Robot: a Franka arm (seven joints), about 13 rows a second.
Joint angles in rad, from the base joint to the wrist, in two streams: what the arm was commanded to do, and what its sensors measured. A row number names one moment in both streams.
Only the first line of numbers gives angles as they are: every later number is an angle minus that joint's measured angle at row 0.
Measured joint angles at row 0: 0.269 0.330 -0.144 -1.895 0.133 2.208 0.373
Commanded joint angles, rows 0 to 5: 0.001 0.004 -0.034 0.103 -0.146 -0.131 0.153; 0.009 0.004 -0.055 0.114 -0.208 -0.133 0.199; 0.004 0.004 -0.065 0.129 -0.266 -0.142 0.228; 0.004 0.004 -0.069 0.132 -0.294 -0.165 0.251; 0.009 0.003 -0.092 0.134 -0.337 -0.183 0.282; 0.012 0.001 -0.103 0.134 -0.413 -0.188 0.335
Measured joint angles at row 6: -0.002 -0.004 -0.077 0.109 -0.313 -0.151 0.241
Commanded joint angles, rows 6 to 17: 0.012 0.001 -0.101 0.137 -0.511 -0.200 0.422; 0.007 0.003 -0.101 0.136 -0.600 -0.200 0.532; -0.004 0.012 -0.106 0.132 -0.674 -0.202 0.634; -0.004 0.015 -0.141 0.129 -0.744 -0.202 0.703; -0.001 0.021 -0.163 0.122 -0.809 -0.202 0.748; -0.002 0.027 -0.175 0.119 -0.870 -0.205 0.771; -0.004 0.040 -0.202 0.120 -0.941 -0.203 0.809; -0.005 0.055 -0.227 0.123 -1.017 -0.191 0.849; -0.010 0.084 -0.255 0.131 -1.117 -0.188 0.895; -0.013 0.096 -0.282 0.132 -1.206 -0.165 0.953; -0.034 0.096 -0.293 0.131 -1.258 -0.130 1.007; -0.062 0.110 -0.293 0.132 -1.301 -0.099 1.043
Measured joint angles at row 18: -0.031 0.084 -0.282 0.112 -1.216 -0.140 0.957
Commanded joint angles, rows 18 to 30: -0.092 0.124 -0.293 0.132 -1.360 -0.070 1.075; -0.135 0.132 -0.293 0.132 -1.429 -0.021 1.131; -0.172 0.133 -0.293 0.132 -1.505 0.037 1.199; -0.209 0.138 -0.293 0.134 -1.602 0.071 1.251; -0.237 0.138 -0.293 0.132 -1.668 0.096 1.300; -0.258 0.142 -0.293 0.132 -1.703 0.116 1.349; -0.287 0.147 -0.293 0.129 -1.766 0.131 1.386; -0.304 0.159 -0.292 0.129 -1.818 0.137 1.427; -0.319 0.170 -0.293 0.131 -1.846 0.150 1.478; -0.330 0.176 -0.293 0.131 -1.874 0.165 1.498; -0.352 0.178 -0.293 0.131 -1.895 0.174 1.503; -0.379 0.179 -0.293 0.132 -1.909 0.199 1.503; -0.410 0.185 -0.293 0.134 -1.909 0.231 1.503
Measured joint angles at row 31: -0.357 0.173 -0.295 0.113 -1.867 0.178 1.466
